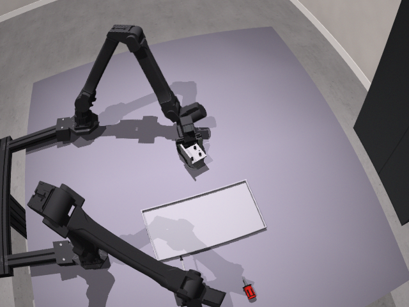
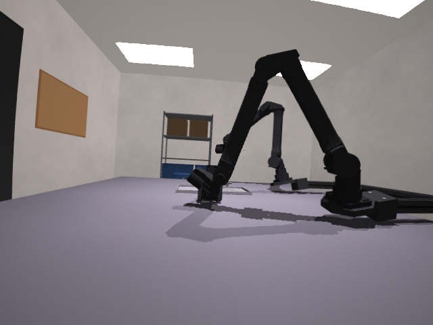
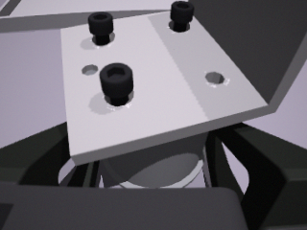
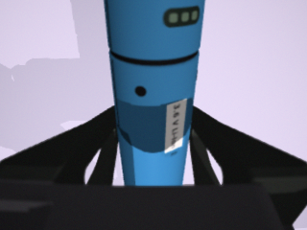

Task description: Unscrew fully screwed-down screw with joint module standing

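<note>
Now: the joint module body 10 mm above my left hand. The rest, counted from my left hand: white tray (260 mm to the right, 20 mm below, 20 mm behind); then white bracket (50 mm above); then red hand screwdriver (570 mm to the right, 80 mm ahead, 10 mm below).
</note>
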